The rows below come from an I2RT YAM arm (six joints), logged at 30 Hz.
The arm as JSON. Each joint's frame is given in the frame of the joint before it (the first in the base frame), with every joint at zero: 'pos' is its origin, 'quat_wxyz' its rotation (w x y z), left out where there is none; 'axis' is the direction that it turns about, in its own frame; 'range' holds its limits. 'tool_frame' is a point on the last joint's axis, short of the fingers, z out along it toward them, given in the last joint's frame.
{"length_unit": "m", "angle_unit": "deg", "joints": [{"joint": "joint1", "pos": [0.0, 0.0, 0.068], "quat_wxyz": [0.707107, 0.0, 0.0, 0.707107], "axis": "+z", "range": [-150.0, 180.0]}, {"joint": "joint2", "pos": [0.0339, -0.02, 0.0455], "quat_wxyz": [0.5, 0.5, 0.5, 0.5], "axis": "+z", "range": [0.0, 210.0]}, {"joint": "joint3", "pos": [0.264, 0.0, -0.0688], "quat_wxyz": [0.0, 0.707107, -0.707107, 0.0], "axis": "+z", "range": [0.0, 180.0]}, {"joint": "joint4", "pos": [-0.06, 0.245, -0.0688], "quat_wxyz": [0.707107, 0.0, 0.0, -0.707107], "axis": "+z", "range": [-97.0, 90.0]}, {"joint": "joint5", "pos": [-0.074, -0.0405, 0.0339], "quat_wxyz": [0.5, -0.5, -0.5, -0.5], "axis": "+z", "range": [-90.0, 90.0]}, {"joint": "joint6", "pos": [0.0, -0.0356, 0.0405], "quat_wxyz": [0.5, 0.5, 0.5, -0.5], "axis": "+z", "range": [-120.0, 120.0]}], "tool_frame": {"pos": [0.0, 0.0, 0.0], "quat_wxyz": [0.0, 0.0, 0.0, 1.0]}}
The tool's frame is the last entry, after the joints.
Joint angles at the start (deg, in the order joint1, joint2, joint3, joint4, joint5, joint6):
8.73, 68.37, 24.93, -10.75, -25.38, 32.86
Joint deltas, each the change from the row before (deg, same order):
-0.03, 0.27, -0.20, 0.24, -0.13, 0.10
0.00, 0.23, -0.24, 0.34, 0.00, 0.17
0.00, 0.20, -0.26, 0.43, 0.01, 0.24
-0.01, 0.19, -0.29, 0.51, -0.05, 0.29
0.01, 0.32, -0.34, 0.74, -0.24, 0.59
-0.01, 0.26, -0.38, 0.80, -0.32, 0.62
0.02, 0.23, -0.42, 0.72, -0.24, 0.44
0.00, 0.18, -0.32, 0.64, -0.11, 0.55
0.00, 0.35, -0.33, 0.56, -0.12, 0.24
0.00, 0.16, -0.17, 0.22, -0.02, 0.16
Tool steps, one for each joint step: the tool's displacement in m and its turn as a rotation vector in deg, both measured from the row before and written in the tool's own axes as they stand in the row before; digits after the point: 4 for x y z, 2 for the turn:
0.0006, -0.0010, 0.0010, 0.01, 0.23, 0.22
0.0007, -0.0010, 0.0010, 0.06, 0.10, 0.23
0.0006, -0.0009, 0.0009, 0.02, 0.02, 0.25
0.0006, -0.0010, 0.0009, -0.05, 0.00, 0.28
0.0007, -0.0010, 0.0014, -0.24, 0.08, 0.55
0.0007, -0.0010, 0.0012, -0.34, 0.06, 0.56
0.0010, -0.0012, 0.0012, -0.24, 0.10, 0.39
0.0006, -0.0009, 0.0009, -0.16, -0.04, 0.49
0.0009, -0.0013, 0.0013, -0.03, 0.16, 0.29
0.0005, -0.0008, 0.0006, 0.04, 0.09, 0.21

